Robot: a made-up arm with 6 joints.
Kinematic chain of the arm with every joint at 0, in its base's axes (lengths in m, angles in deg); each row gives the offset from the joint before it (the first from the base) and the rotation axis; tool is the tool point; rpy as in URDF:
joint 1: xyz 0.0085 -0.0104 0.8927 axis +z
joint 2: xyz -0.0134 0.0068 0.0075 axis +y
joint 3: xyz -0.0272 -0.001 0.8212 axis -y
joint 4: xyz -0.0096 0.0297 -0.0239 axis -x
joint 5: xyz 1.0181 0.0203 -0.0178 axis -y
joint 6: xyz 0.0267 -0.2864 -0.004 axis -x
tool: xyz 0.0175 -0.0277 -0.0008 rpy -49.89 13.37 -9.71
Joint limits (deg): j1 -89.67..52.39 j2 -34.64..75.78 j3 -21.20..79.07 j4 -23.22..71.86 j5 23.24..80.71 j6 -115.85..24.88
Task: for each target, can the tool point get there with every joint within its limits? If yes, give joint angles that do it. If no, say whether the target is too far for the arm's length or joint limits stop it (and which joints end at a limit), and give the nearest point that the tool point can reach.
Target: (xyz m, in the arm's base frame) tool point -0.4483 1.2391 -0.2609
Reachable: no: joint limits stop it (at a limit: joint 1, joint 2, joint 3, joint 4, joint 5, joint 6) | nearest point 0.5584 0.6653 0.0650 | short by 1.204 m
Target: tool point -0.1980 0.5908 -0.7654
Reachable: no: joint limits stop it (at a limit: joint 1, joint 2, joint 3, joint 4, joint 6) | nearest point 0.5668 0.6505 0.0535 | short by 1.122 m
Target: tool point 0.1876 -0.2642 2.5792
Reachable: yes | joints 0.87 -20.84 43.08 -5.15 36.78 -11.09
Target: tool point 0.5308 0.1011 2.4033
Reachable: yes | joints 28.38 -17.20 15.77 50.23 38.85 -73.29
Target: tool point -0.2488 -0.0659 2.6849
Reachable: yes | joints -34.21 -23.36 48.05 36.67 59.55 -25.83
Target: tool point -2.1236 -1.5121 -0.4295
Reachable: no: too far | nearest point -0.2425 -1.2262 0.1711 | short by 1.995 m
